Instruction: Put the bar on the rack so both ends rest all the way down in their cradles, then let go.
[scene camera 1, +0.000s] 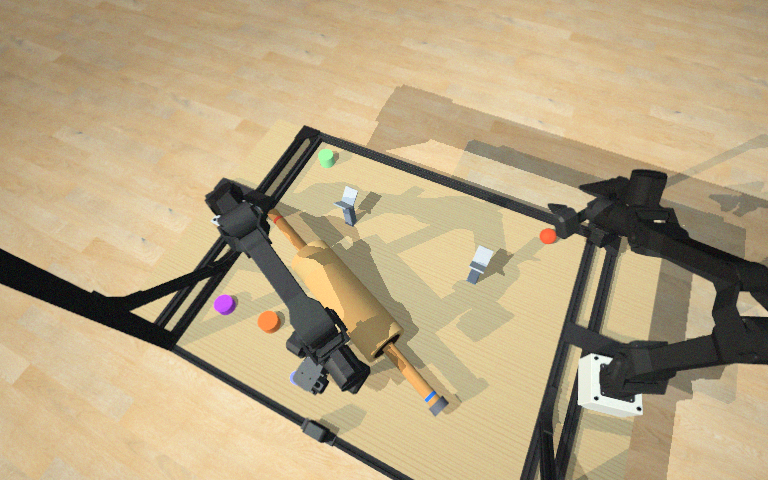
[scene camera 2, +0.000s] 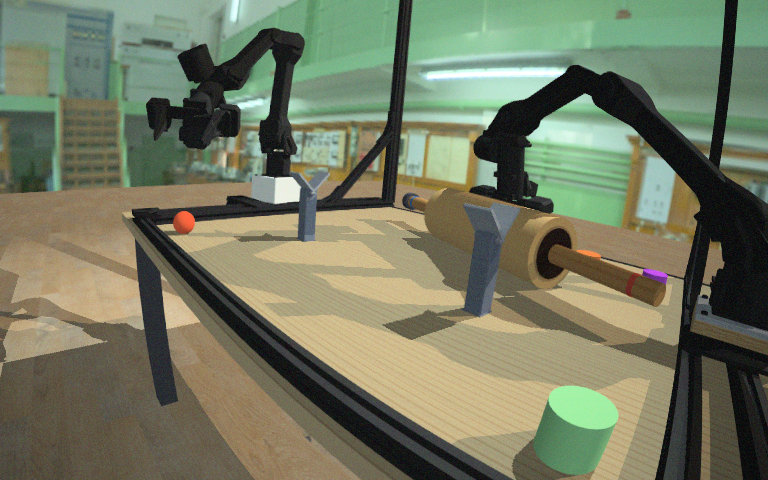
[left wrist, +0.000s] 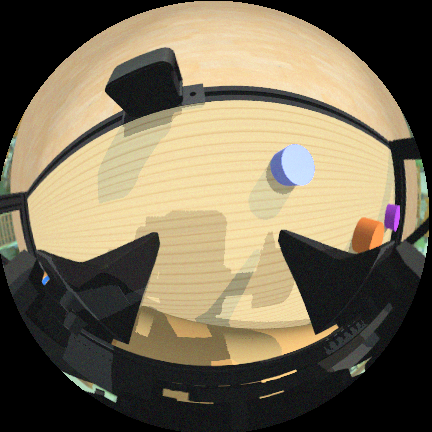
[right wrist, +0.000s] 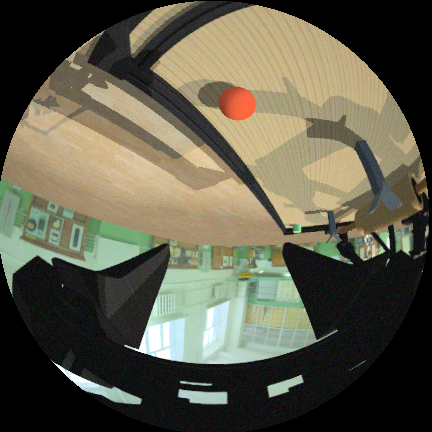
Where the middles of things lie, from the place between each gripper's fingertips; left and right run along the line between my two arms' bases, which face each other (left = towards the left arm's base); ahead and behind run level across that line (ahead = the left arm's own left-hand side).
Right now the red ball (right wrist: 237, 103) is 2 cm behind my right hand, 2 cm to the right of it and 15 cm below it. The rest, counted from my right hand: orange cylinder (left wrist: 368, 233) (55 cm behind, 52 cm to the left, 16 cm below); then green cylinder (scene camera 2: 577, 423) (4 cm behind, 66 cm to the left, 15 cm below).
I see my left gripper 3 cm short of the orange cylinder and 19 cm to the right of it. The rest, counted from my left hand: red ball 56 cm ahead, 35 cm to the right, 1 cm above; green cylinder 54 cm ahead, 33 cm to the left.
